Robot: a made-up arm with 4 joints. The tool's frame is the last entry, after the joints.
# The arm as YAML. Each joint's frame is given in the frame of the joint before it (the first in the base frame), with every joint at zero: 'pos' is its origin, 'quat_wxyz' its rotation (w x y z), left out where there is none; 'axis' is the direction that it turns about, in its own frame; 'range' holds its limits. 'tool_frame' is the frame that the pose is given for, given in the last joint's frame.
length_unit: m
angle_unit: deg
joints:
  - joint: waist
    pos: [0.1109, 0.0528, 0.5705]
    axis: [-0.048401, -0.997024, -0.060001]
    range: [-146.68, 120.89]
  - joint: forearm
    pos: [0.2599, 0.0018, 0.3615]
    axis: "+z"
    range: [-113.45, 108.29]
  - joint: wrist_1
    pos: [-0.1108, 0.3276, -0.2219]
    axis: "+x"
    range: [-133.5, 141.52]
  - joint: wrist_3
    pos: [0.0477, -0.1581, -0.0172]
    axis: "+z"
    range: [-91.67, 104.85]
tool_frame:
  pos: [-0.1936, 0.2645, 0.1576]
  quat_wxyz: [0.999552, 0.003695, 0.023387, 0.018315]
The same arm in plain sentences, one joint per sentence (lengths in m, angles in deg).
The arm has four revolute joints in a row. What follows holds with every joint at zero, and every direction is one of the base frame's.
The first joint sits 0.1109 m along +x and 0.0528 m along +y and 0.5705 m along +z from the base frame's origin and rotates about the direction (-0.048401, -0.997024, -0.060001), from -146.68 to 120.89 deg.
The second joint sits 0.2599 m along +x and 0.0018 m along +y and 0.3615 m along +z from the first joint and rotates about +z, from -113.45 to 108.29 deg.
The third joint sits 0.1108 m along -x and 0.3276 m along +y and 0.2219 m along -z from the second joint and rotates about +x, from -133.50 to 141.52 deg.
The fourth joint sits 0.0477 m along +x and 0.1581 m along -y and 0.0172 m along -z from the third joint and rotates about +z, from -91.67 to 104.85 deg.
The tool frame, which is the frame that the pose is given for, sits 0.1936 m along -x and 0.2645 m along +y and 0.1576 m along +z from the fourth joint; its axes are the base frame's turned by roll 0.47, pitch 2.67 and yaw 2.11 deg (as in URDF: about the fixed x, then y, then z).

